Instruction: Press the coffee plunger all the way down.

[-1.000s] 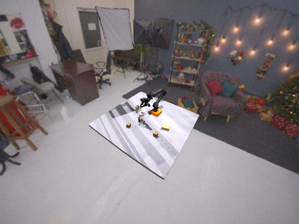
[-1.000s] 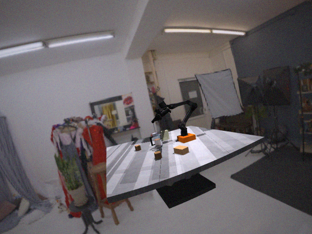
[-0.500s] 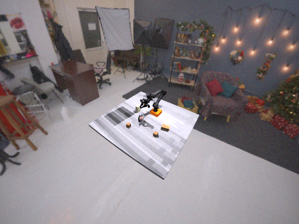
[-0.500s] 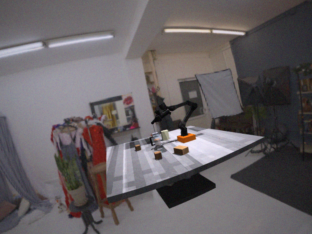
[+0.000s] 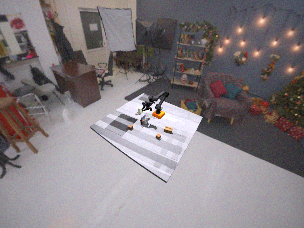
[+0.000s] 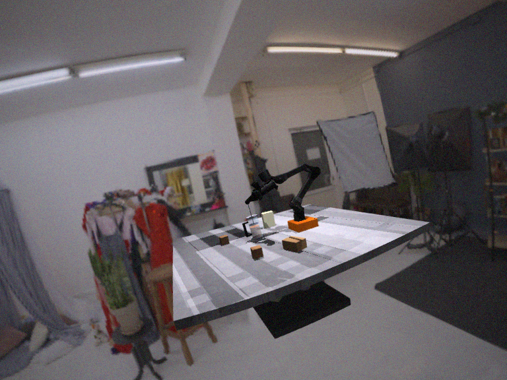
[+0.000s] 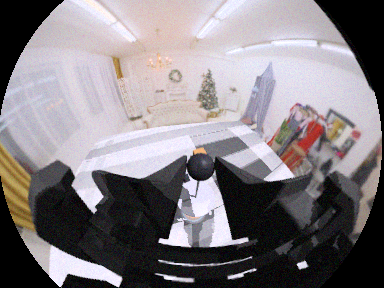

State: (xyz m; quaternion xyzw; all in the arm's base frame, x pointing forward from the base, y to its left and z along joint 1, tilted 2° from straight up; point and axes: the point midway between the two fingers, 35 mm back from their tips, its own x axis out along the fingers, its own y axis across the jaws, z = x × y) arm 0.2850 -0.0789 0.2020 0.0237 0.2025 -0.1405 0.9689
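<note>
Now: gripper tip 13 cm above the coffee press and 1 cm to the right of it. The rest, counted from my gripper tip: tan block 39 cm to the left, 22 cm below, 9 cm behind.
</note>
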